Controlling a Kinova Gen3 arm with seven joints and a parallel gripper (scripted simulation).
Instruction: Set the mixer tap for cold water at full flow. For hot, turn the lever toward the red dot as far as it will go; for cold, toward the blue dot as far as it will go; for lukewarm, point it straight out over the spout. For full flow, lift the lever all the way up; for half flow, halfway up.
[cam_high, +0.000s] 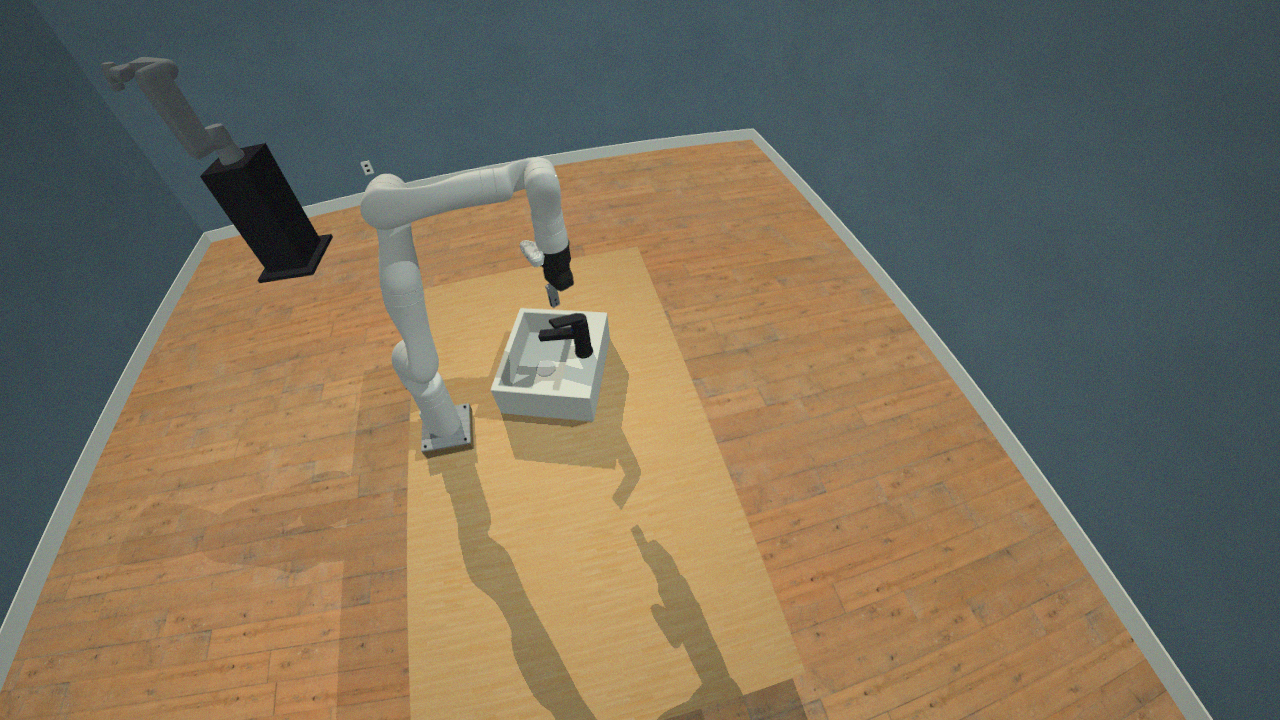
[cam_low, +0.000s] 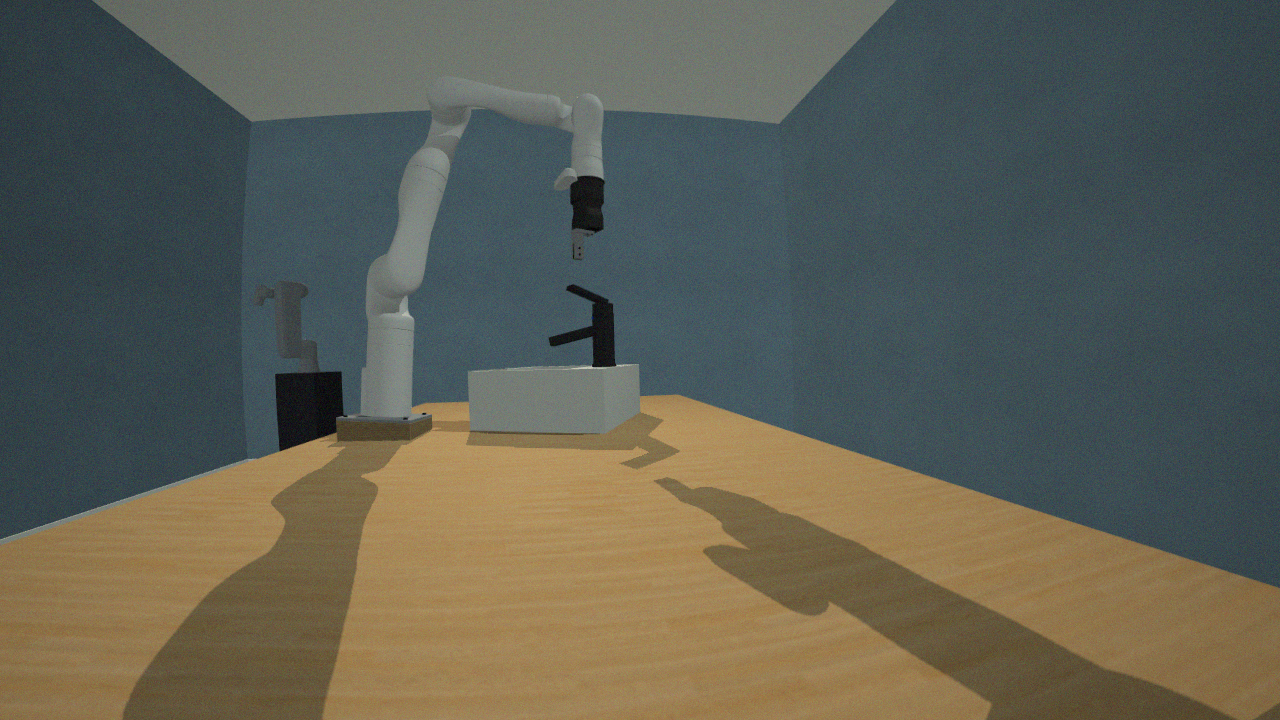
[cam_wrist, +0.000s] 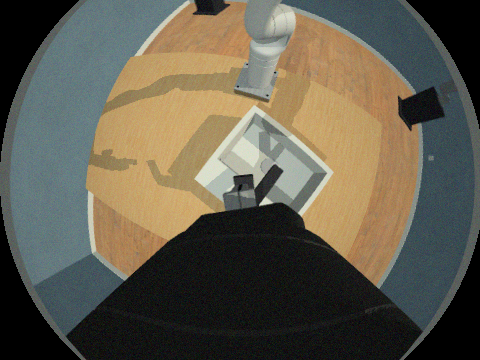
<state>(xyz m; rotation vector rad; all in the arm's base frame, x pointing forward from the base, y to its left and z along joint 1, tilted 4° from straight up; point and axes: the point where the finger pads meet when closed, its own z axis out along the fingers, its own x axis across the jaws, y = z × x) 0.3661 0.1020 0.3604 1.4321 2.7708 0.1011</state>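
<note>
My gripper is now 9 cm above the lever, 2 cm short of it and 1 cm to the right of it. Round my hand: white basin 34 cm below, 7 cm behind, 6 cm to the left.
</note>
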